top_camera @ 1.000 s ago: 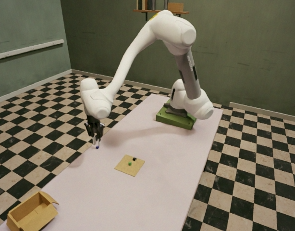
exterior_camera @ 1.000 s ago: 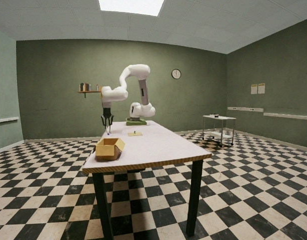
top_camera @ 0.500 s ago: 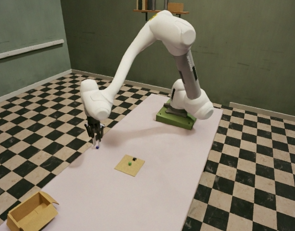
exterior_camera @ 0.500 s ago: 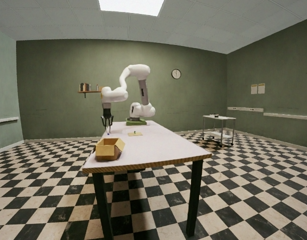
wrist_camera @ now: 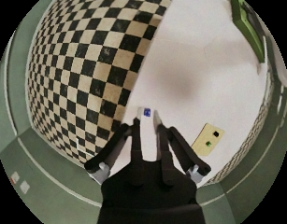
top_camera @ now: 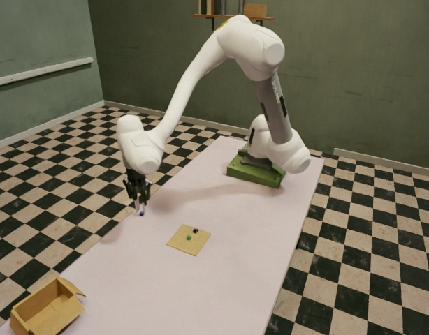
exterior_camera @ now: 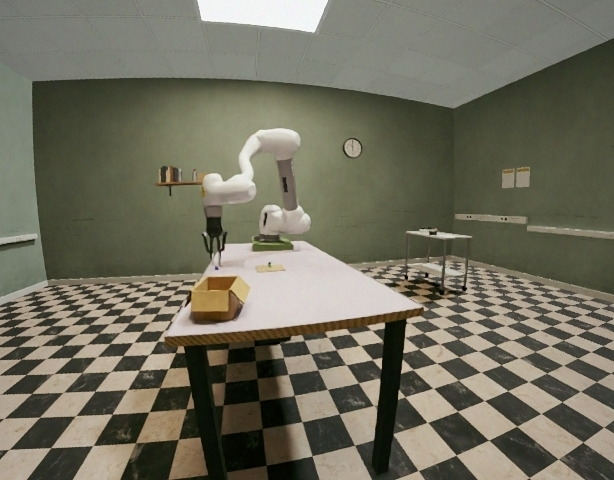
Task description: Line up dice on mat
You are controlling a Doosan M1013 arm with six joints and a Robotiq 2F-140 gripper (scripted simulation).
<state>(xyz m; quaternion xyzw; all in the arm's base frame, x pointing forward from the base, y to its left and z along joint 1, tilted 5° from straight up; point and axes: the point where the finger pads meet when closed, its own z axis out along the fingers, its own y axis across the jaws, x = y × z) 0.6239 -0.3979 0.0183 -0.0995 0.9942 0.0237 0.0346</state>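
Right now my hand is 5 cm above the blue die. Also, from my hand: green die 6 cm ahead, 27 cm to the left, 4 cm below; then black die 1 cm ahead, 28 cm to the left, 4 cm below; then yellow mat 6 cm ahead, 27 cm to the left, 5 cm below.
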